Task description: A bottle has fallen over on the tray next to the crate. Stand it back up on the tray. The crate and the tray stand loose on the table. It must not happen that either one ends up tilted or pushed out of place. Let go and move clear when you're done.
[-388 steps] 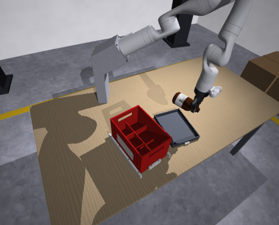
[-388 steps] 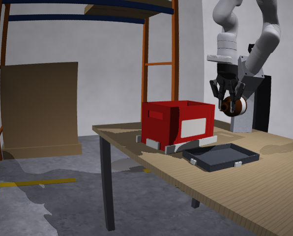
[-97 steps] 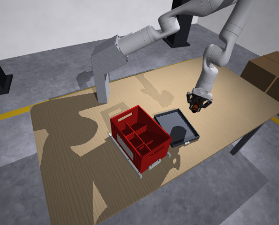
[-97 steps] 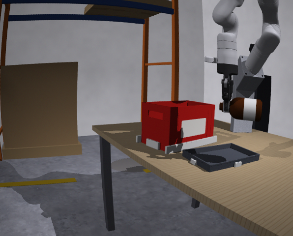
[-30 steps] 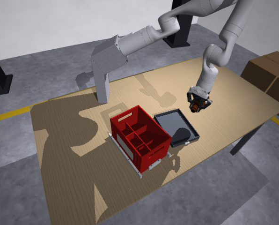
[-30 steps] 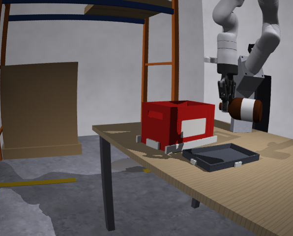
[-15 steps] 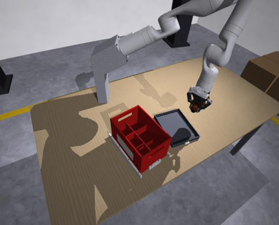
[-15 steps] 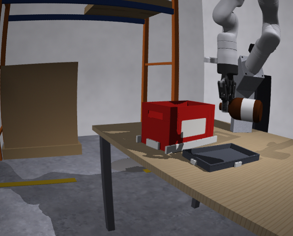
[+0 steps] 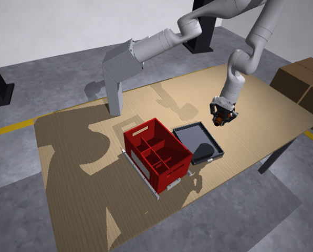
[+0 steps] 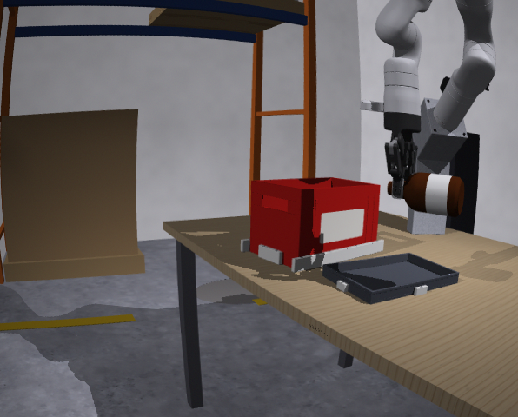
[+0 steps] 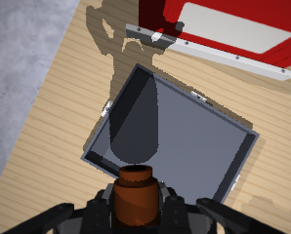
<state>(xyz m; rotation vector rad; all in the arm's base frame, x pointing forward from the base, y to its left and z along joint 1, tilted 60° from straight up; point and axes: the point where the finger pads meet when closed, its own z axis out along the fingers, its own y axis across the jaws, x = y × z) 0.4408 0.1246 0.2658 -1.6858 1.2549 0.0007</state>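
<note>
Right now the brown bottle is 4 cm to the left of my hand and 3 cm behind it. Also, from my hand: dark grey tray 19 cm below, 5 cm to the right, 4 cm behind; red crate 33 cm to the right, 12 cm below, 2 cm ahead.
</note>
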